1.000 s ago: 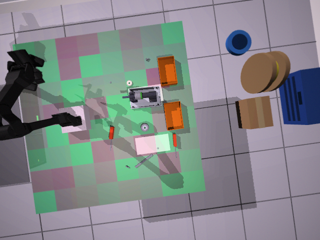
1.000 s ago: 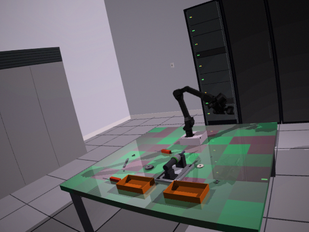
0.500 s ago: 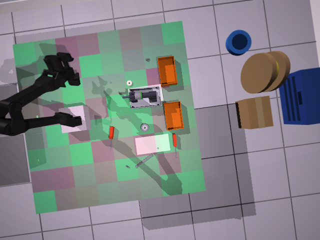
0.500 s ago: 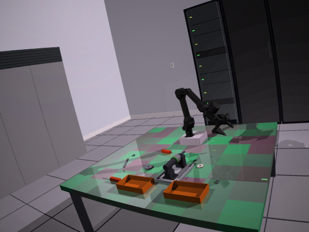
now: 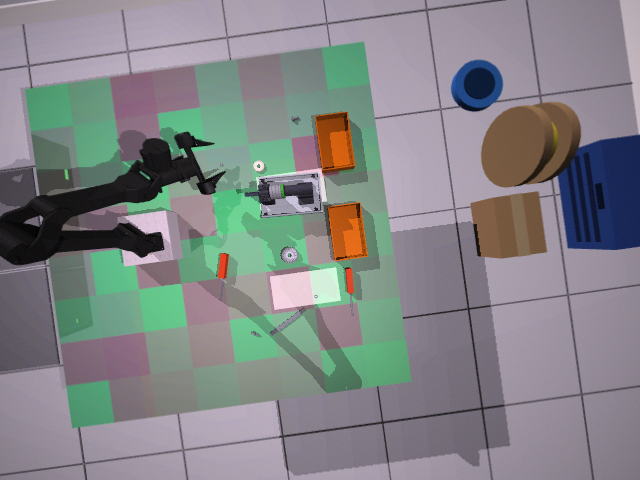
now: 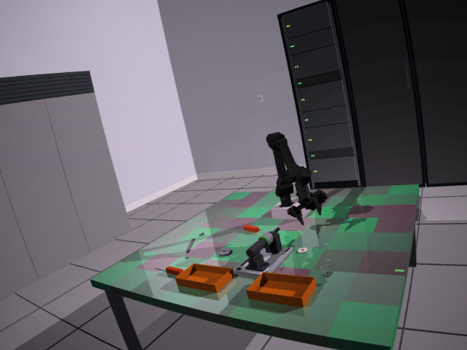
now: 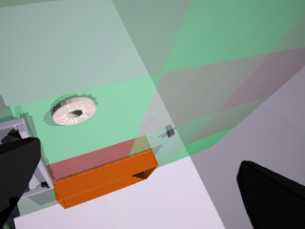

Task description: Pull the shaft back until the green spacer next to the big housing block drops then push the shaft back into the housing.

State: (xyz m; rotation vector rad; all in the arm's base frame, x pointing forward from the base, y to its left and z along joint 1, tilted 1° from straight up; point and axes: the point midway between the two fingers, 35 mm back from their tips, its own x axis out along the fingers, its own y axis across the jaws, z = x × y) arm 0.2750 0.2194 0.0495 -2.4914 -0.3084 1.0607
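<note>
Now: the shaft 130 mm ahead of my gripper tip, 140 mm to the right of it and 10 mm below it. From my gripper tip the other things lie so: grey bar: 100 mm ahead, 620 mm to the right, 90 mm below; green spacer: 190 mm ahead, 150 mm to the right, 20 mm below.
</note>
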